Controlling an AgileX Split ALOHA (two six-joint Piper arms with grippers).
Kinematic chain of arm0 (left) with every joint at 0, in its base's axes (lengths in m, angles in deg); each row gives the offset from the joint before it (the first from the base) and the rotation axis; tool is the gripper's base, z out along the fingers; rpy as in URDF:
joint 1: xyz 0 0 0.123 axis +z
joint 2: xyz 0 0 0 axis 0.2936 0.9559 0
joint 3: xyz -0.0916 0.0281 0.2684 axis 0.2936 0.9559 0
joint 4: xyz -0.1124 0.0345 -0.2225 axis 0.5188 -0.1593 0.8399
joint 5: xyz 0 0 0 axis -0.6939 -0.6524 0.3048
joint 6: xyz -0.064 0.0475 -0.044 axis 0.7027 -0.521 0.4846
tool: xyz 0 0 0 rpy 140.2 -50.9 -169.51
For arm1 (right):
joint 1: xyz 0 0 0.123 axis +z
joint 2: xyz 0 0 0 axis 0.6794 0.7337 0
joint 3: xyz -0.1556 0.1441 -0.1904 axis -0.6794 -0.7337 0
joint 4: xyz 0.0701 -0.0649 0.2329 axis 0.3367 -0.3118 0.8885
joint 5: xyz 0 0 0 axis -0.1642 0.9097 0.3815
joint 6: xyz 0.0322 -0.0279 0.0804 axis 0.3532 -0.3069 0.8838
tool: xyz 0 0 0 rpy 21.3 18.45 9.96
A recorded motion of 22 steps. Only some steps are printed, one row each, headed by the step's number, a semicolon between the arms.
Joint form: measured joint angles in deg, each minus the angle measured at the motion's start. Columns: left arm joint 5, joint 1, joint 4, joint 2, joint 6, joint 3; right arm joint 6, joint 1, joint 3, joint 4, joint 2, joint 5.
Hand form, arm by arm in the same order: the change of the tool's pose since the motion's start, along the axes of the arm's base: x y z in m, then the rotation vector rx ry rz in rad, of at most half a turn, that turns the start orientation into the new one. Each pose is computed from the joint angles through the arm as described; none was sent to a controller.
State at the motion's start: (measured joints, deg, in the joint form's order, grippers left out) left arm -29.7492 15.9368 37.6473 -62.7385 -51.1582 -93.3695; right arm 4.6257 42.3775 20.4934 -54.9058 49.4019 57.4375
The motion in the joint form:
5: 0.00 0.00 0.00 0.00 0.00 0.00; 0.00 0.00 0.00 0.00 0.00 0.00
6: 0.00 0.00 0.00 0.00 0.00 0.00; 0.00 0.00 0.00 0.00 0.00 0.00
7: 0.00 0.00 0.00 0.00 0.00 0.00; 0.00 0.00 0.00 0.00 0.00 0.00
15: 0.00 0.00 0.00 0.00 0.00 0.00; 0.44 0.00 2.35 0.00 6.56 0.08
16: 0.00 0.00 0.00 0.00 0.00 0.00; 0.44 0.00 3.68 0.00 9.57 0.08
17: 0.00 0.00 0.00 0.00 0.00 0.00; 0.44 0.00 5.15 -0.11 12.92 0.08
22: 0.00 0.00 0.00 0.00 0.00 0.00; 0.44 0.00 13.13 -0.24 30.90 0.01
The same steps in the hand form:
5: 0.0000 0.0000 0.0000 0.0000 0.0000 0.0000; 0.0000 0.0000 0.0000 0.0000 0.0000 0.0000
6: 0.0000 0.0000 0.0000 0.0000 0.0000 0.0000; 0.0000 0.0000 0.0000 0.0000 0.0000 0.0000
7: 0.0000 0.0000 0.0000 0.0000 0.0000 0.0000; 0.0000 0.0000 0.0000 0.0000 0.0000 0.0000
15: 0.0000 0.0000 0.0000 0.0000 0.0000 0.0000; 0.0141 -0.0001 0.0111 0.0074 0.0750 -0.0034
16: 0.0000 0.0000 0.0000 0.0000 0.0000 0.0000; 0.0208 -0.0002 0.0171 0.0076 0.1043 -0.0035
17: 0.0000 0.0000 0.0000 0.0000 0.0000 0.0000; 0.0290 -0.0004 0.0233 0.0061 0.1371 -0.0046
22: 0.0000 0.0000 0.0000 0.0000 0.0000 0.0000; 0.0824 -0.0009 0.0490 0.0049 0.3104 -0.0060

